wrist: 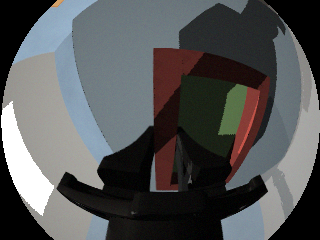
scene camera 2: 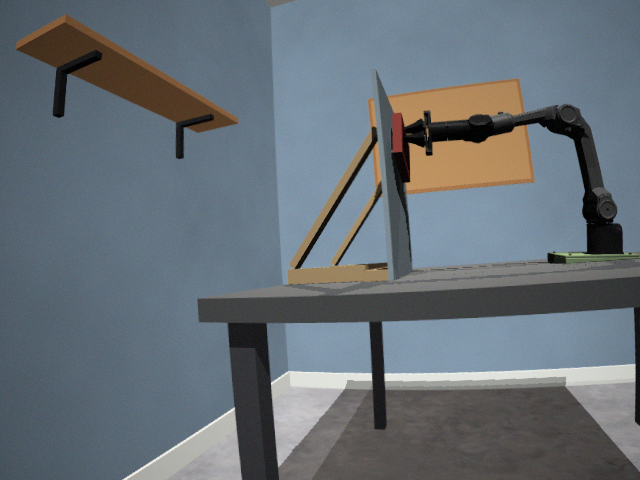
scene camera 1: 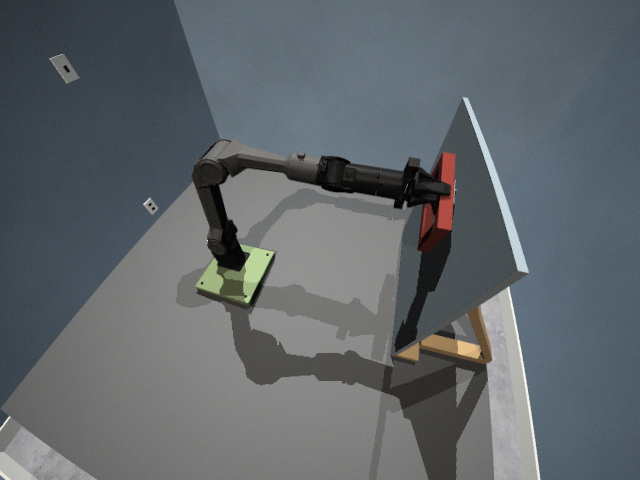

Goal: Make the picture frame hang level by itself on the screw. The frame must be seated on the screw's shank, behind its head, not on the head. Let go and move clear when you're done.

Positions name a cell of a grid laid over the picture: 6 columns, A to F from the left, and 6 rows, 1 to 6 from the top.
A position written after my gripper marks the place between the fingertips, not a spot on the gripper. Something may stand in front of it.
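Scene camera 1 shows my gripper (scene camera 1: E3), a red picture frame (scene camera 1: E3) and a grey upright panel (scene camera 1: E4). Visible in scene camera 2: my gripper (scene camera 2: D2), a wooden brace (scene camera 2: D2) and the panel (scene camera 2: D4). The wrist view contains my gripper (wrist: D4) and the panel (wrist: C2).
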